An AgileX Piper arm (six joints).
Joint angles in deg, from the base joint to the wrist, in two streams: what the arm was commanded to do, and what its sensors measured. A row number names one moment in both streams.
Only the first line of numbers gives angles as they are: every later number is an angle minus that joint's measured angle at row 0.
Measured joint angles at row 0:
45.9 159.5 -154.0 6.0 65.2 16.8
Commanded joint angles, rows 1 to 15:
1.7 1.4 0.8 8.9 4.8 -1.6
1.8 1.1 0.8 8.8 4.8 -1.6
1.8 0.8 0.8 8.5 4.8 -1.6
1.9 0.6 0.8 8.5 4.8 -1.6
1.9 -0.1 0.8 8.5 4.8 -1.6
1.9 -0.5 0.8 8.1 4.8 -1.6
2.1 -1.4 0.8 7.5 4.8 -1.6
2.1 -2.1 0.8 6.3 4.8 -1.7
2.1 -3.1 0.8 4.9 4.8 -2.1
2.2 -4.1 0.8 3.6 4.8 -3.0
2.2 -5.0 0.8 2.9 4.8 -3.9
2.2 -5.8 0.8 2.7 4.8 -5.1
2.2 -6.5 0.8 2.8 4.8 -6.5
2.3 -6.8 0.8 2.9 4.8 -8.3
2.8 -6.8 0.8 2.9 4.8 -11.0
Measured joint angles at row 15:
2.4 -4.3 0.8 4.2 4.5 -4.1
